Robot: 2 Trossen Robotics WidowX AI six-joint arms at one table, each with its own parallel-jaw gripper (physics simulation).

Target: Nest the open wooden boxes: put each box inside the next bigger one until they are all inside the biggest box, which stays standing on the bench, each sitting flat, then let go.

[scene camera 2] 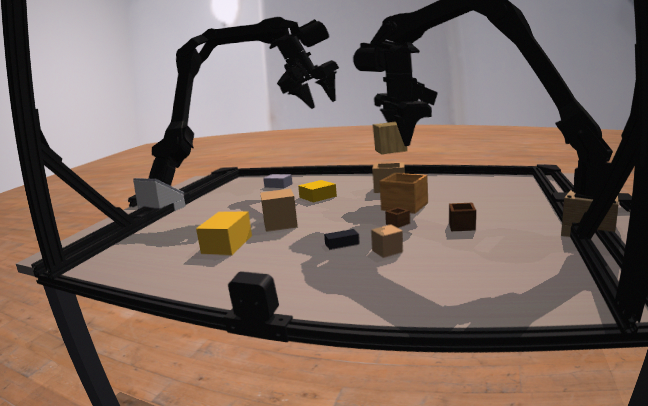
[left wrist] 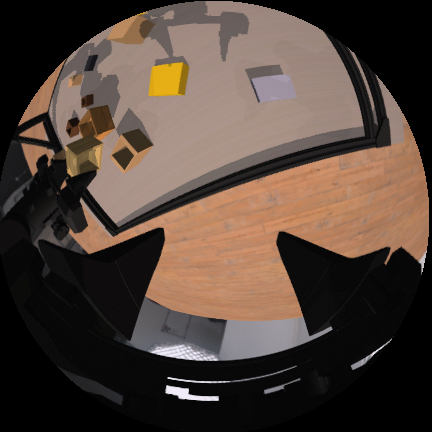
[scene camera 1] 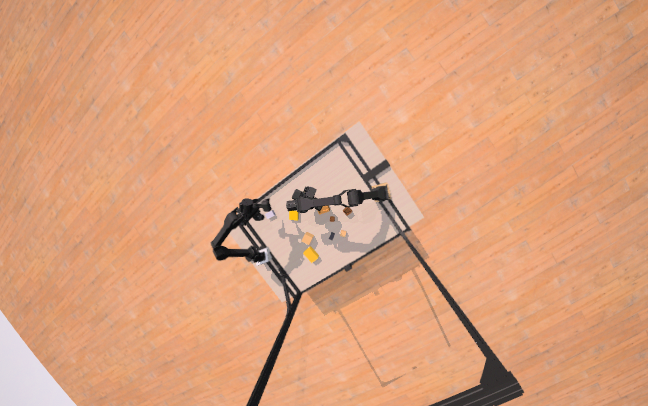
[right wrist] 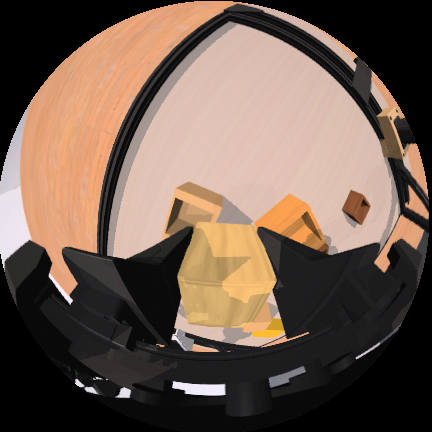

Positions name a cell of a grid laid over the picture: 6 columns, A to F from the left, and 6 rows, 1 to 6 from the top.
Labels:
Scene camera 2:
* my left gripper: C2
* my right gripper: D3
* pale wooden box: D3, held by my right gripper
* orange-brown box: D3, on the table

